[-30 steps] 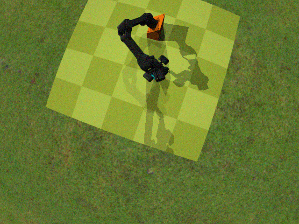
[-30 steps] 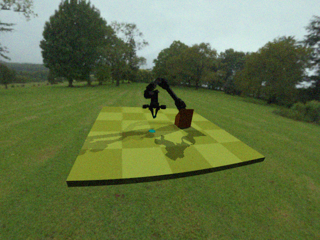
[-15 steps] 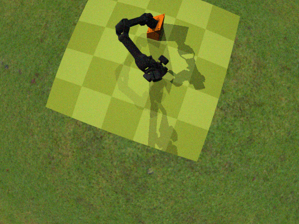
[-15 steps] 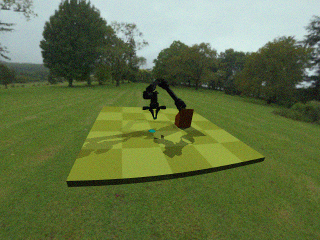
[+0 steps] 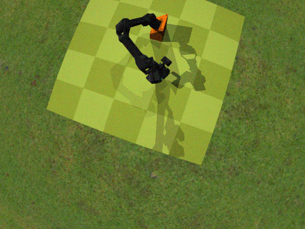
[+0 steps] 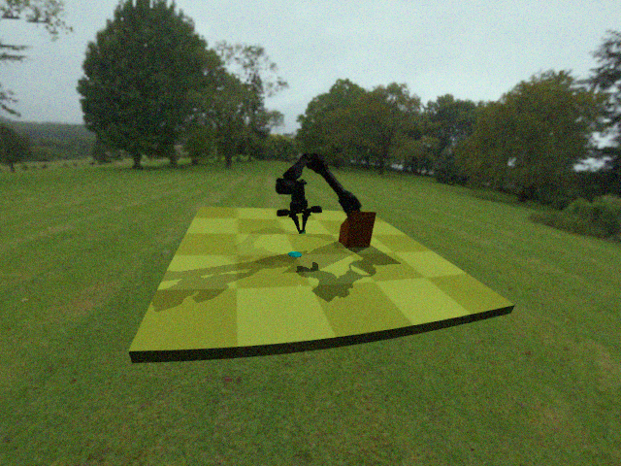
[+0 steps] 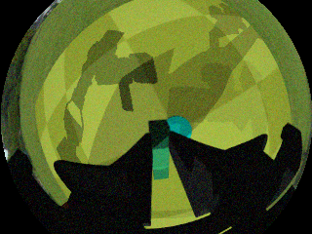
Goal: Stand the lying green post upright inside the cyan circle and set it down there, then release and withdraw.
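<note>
The cyan circle lies 120 mm below my gripper tip, 20 mm to the right of it and 10 mm ahead of it. Also, from my gripper tip: green post: 20 mm to the right, 10 mm below, 10 mm behind.
</note>
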